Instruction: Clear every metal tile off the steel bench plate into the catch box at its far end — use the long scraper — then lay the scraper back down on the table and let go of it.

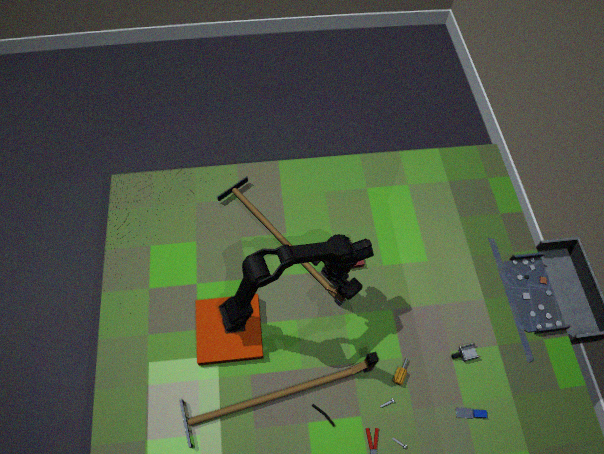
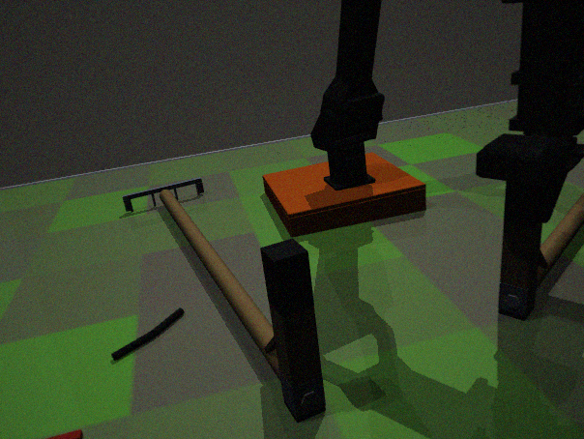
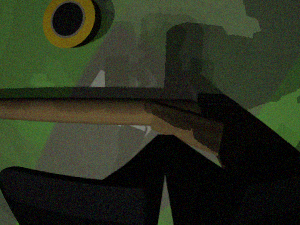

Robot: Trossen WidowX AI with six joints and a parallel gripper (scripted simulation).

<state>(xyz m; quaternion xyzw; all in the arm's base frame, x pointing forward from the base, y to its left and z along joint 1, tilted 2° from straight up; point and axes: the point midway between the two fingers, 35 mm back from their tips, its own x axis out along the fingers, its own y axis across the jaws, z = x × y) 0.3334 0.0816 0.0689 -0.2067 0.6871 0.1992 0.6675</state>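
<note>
The long scraper lies 19 cm to the left of my gripper tip, 13 cm behind it and 1 cm below it. Also, from my gripper tip: yellow ring: 11 cm to the left, 7 cm below, 2 cm ahead; then black strip: 39 cm to the right, 9 cm behind, 8 cm below; then red block: 11 cm to the left, 10 cm ahead, 7 cm below.
</note>
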